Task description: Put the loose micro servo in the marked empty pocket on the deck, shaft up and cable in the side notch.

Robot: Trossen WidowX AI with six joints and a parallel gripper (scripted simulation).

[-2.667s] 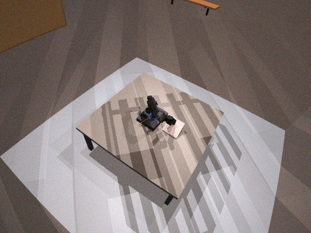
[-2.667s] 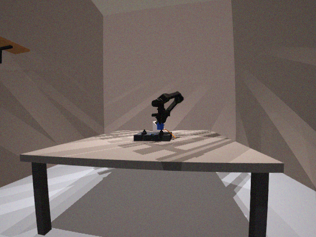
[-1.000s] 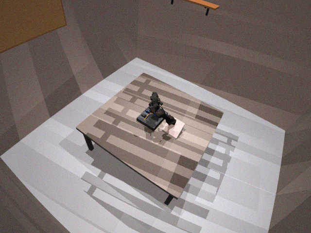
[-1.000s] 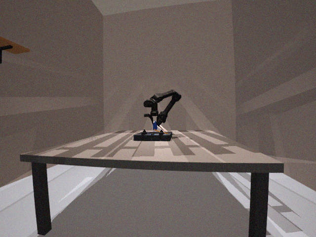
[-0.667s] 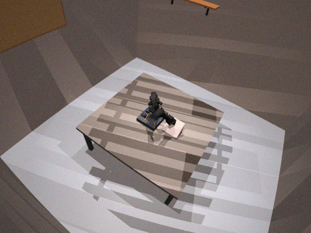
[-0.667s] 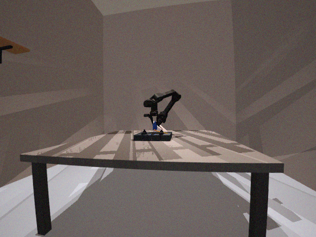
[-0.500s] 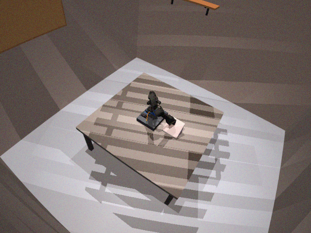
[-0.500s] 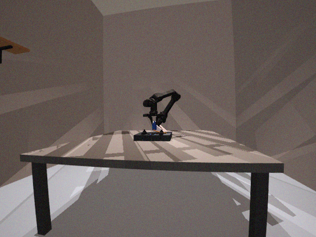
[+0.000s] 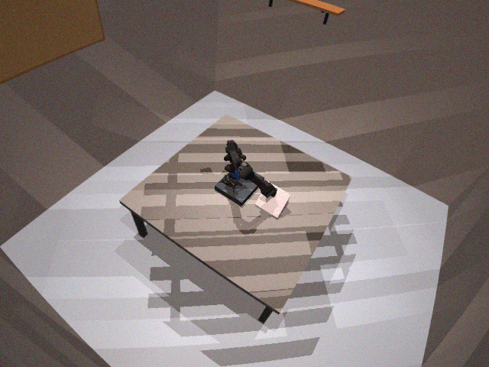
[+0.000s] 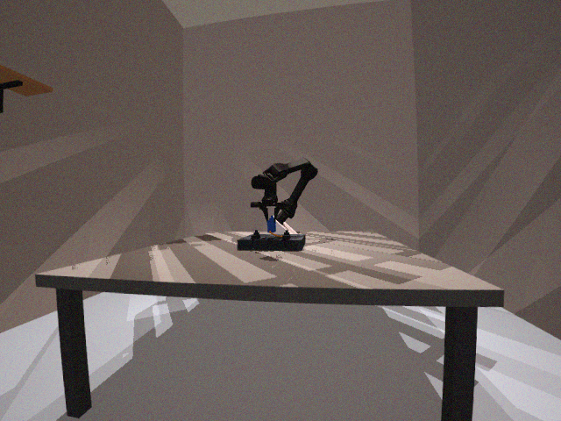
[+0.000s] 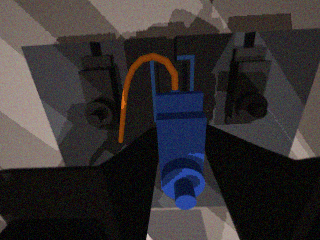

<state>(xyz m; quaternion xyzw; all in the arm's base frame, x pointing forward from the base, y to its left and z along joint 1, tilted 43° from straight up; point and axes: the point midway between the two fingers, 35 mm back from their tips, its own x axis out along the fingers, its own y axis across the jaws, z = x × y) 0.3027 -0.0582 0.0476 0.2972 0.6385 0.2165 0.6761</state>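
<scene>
Now: the dark robot deck 10 cm behind my gripper tip, 1 cm to the left of it and 10 cm below it.
</scene>
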